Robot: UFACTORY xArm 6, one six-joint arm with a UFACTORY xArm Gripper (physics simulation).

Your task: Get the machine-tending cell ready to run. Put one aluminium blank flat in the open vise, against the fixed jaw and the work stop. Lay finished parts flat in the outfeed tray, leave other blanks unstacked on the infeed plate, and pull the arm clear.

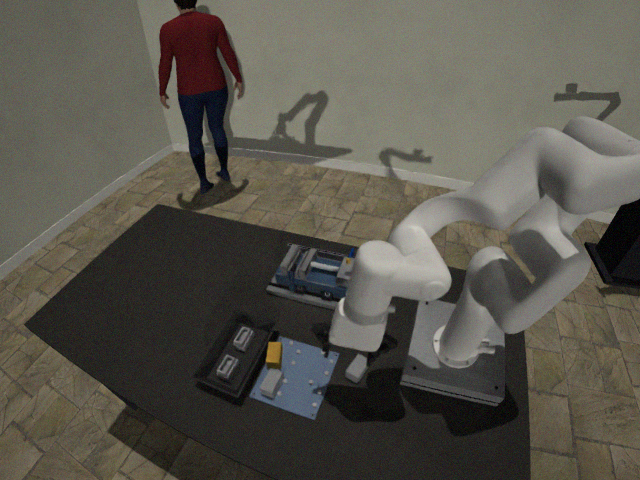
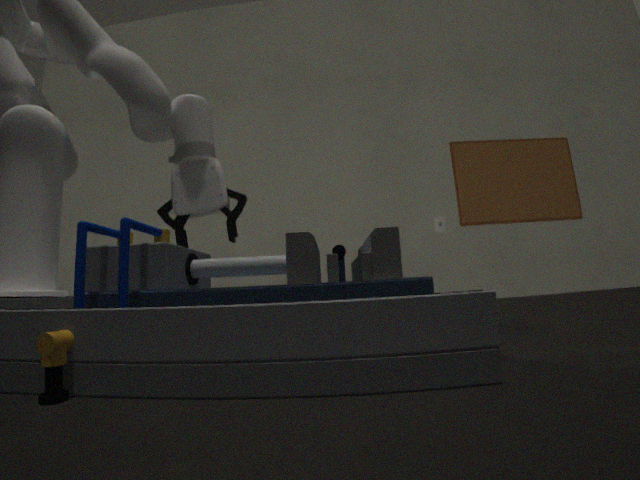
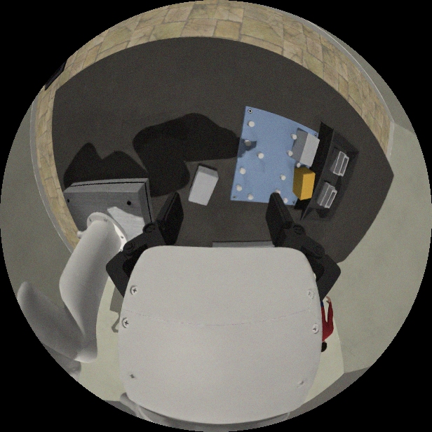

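Pixels of known places: gripper, fingertip midpoint: (image 1: pixel 347 356) (image 2: pixel 208 246); arm's base, origin of the base link: (image 1: pixel 455 346) (image 2: pixel 22 299).
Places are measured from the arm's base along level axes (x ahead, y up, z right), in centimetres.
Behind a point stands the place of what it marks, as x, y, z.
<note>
My gripper (image 1: pixel 354 353) @[25.8, 8.8, -13.1] (image 2: pixel 207 242) @[25.8, 8.8, -13.1] (image 3: pixel 224 203) is open and empty, above the mat between the robot base and the infeed plate. A grey blank (image 1: pixel 356 367) @[24.0, -2.2, -9.5] (image 3: pixel 203 185) lies on the mat off the plate, below the gripper. Another grey block (image 1: pixel 271 383) @[42.4, -1.1, -19.4] (image 3: pixel 305 147) and a yellow block (image 1: pixel 273 354) @[44.8, -1.2, -11.7] (image 3: pixel 303 183) rest apart on the blue infeed plate (image 1: pixel 299 400) @[35.4, -4.7, -20.4] (image 3: pixel 265 175). Two pocketed parts (image 1: pixel 237 345) @[55.3, -2.2, -11.4] (image 3: pixel 322 201) lie in the dark outfeed tray (image 1: pixel 217 390) @[54.4, -1.4, -24.9]. The vise (image 1: pixel 315 286) @[40.8, -0.8, 12.9] (image 2: pixel 310 293) @[44.9, -0.2, 24.2] stands open; no blank is discernible between its jaws (image 2: pixel 302 258) (image 2: pixel 385 253).
The robot base plate (image 1: pixel 449 382) @[1.4, -0.1, -10.4] (image 3: pixel 107 200) stands beside the loose blank. Blue bent bars (image 2: pixel 124 263) @[32.6, 2.3, 25.3] rise at one end of the vise. A small dark knobbed post (image 2: pixel 339 250) @[47.8, 3.5, 15.9] shows near its jaws. A person (image 1: pixel 193 56) stands beyond the mat by the wall.
</note>
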